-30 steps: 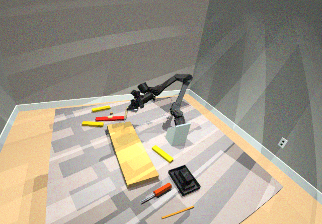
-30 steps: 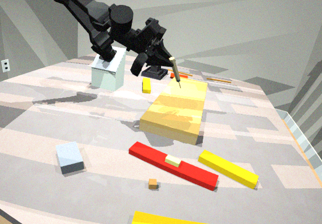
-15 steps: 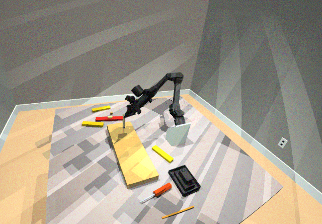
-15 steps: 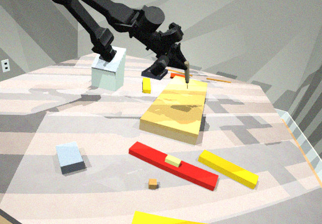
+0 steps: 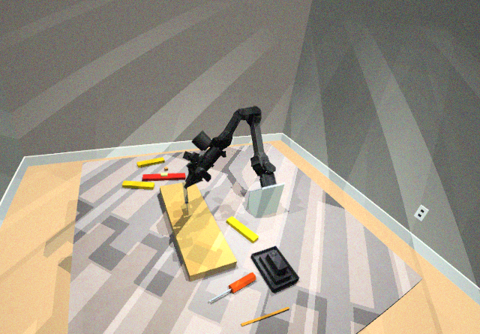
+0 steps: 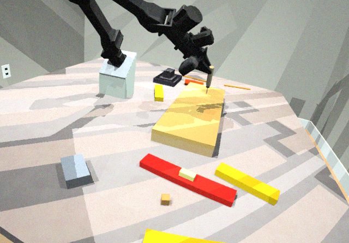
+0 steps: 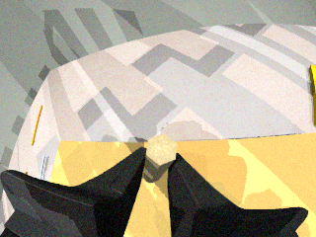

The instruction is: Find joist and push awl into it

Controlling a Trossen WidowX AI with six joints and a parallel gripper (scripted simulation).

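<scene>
My gripper tip is now 5 cm above the awl and 2 cm to the right of it. Round my gripper tip: stud finder 33 cm to the left, 27 cm behind, 13 cm below; red level 33 cm to the right, 17 cm below, 5 cm ahead; small brown cube 41 cm to the right, 17 cm below, 3 cm ahead.
</scene>
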